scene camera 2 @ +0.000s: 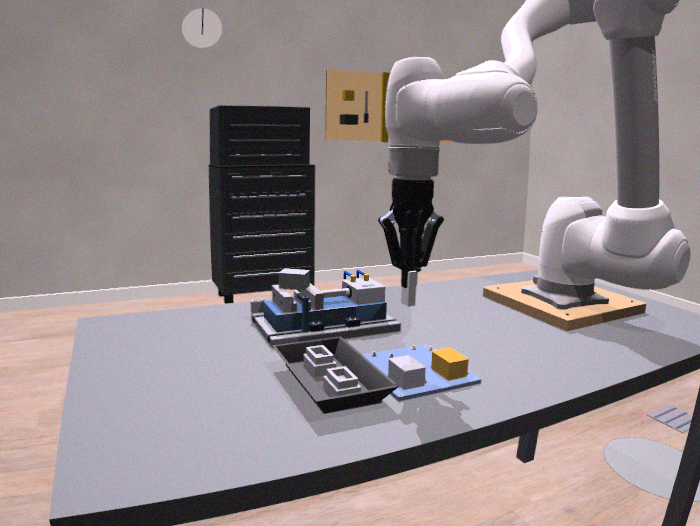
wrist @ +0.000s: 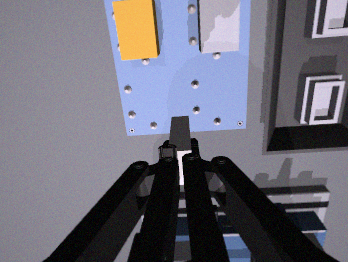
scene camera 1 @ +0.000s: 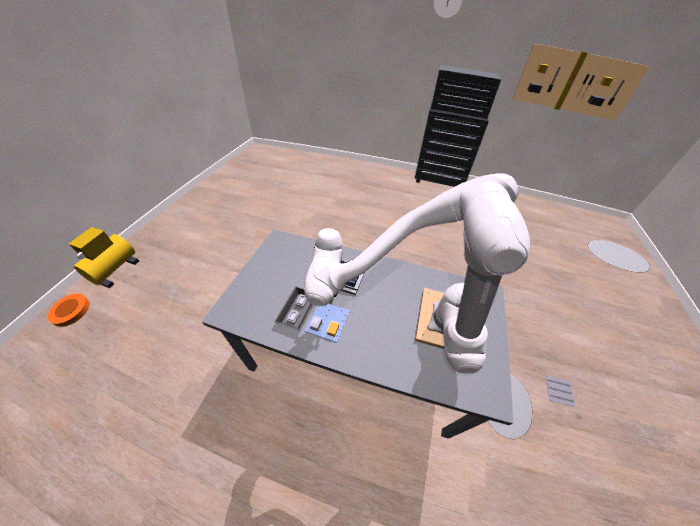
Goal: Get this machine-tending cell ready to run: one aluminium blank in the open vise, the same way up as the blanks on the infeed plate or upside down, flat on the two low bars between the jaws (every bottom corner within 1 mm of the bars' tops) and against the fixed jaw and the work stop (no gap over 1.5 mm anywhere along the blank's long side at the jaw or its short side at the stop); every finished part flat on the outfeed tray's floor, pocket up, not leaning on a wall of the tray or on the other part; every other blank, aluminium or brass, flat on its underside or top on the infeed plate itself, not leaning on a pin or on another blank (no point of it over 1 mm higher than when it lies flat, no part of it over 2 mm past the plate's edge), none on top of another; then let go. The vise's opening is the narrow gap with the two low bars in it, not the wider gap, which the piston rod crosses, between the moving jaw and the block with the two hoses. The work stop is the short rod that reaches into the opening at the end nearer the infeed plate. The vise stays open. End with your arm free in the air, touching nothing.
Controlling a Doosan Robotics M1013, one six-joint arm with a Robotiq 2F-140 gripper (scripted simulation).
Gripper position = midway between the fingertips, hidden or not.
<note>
In view: my gripper (scene camera 2: pixel 408 304), an aluminium blank (scene camera 2: pixel 408 373), a brass blank (scene camera 2: pixel 448 363) and an infeed plate (scene camera 2: pixel 435 383).
My gripper also shows in the wrist view (wrist: pixel 181 129). The infeed plate is seen too in the wrist view (wrist: pixel 162 89) and in scene camera 1 (scene camera 1: pixel 335 314).
</note>
